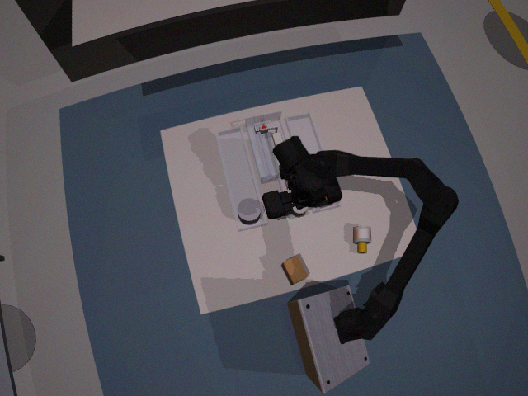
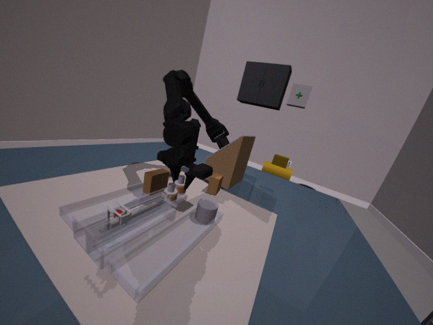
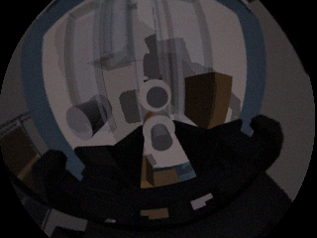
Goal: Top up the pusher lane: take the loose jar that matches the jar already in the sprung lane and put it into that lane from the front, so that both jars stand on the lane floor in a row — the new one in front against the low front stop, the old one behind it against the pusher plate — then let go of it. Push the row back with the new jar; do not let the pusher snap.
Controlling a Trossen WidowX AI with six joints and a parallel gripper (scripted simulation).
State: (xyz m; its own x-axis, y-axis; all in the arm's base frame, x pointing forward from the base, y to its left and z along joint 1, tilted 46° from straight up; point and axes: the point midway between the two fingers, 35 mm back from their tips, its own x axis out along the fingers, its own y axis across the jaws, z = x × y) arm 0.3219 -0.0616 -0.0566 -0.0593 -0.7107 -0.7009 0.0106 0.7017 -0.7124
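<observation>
The dark grey cylinder lies 13 cm to the left of my gripper tip, 3 cm ahead of it and 2 cm below it. From my gripper tip the other things lie so: clear sprung lane: 16 cm ahead, 3 cm below, 2 cm to the left.
</observation>
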